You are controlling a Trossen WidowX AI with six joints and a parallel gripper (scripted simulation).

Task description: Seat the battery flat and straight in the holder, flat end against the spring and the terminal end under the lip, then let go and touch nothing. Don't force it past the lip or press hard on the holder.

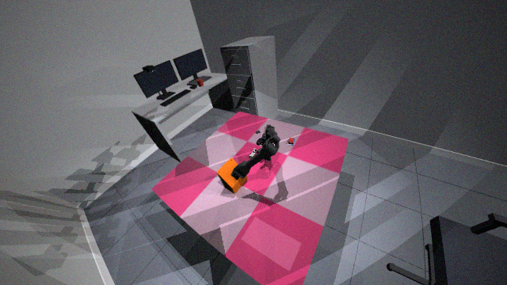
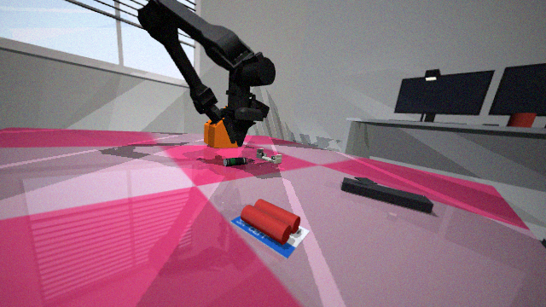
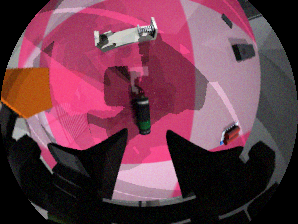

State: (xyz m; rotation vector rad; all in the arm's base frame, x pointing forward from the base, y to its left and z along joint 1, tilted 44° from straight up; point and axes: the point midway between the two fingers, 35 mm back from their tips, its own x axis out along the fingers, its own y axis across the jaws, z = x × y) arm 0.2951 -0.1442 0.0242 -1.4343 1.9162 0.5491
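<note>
The battery is 50 mm below my gripper tip. Round my gripper tip: flat black bar 350 mm ahead, 140 mm to the left, 50 mm below.
</note>
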